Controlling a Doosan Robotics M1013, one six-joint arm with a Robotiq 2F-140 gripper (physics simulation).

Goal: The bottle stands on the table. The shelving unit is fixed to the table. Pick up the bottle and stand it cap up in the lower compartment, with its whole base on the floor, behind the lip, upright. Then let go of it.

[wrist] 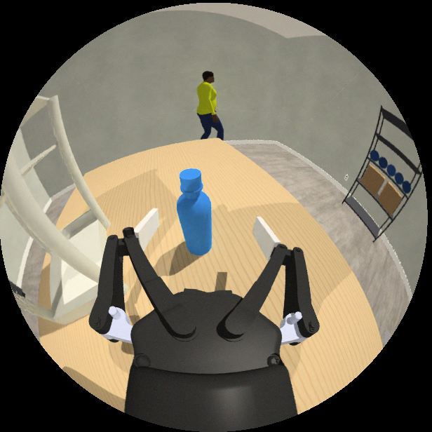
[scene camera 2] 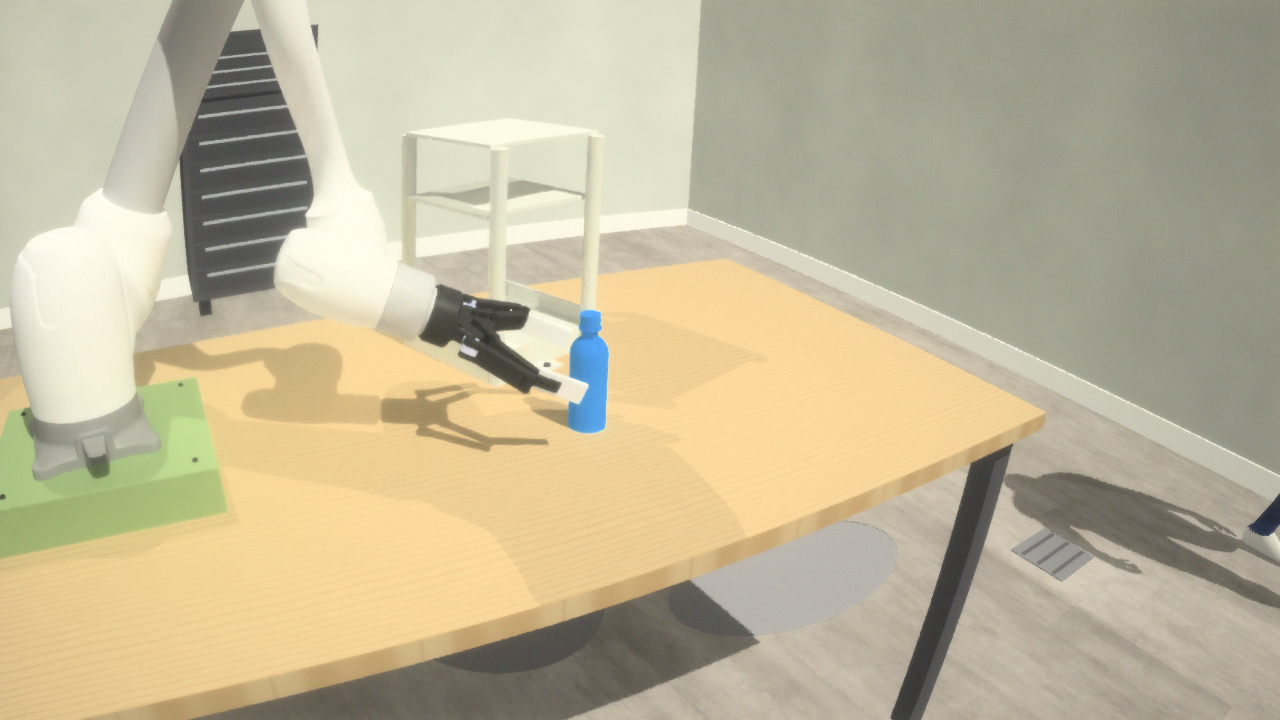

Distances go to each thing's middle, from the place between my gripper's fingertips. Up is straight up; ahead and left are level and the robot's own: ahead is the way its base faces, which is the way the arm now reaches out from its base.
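Scene:
The blue bottle (scene camera 2: 589, 354) is 20 mm below my hand, 30 mm ahead of it and 10 mm to the left of it. Going by their middles, the blue bottle is the nearest to my hand of the things named here. Counted from my hand as well, the shelving unit (scene camera 2: 494, 199) is 80 mm above, 80 mm ahead and 320 mm to the left.

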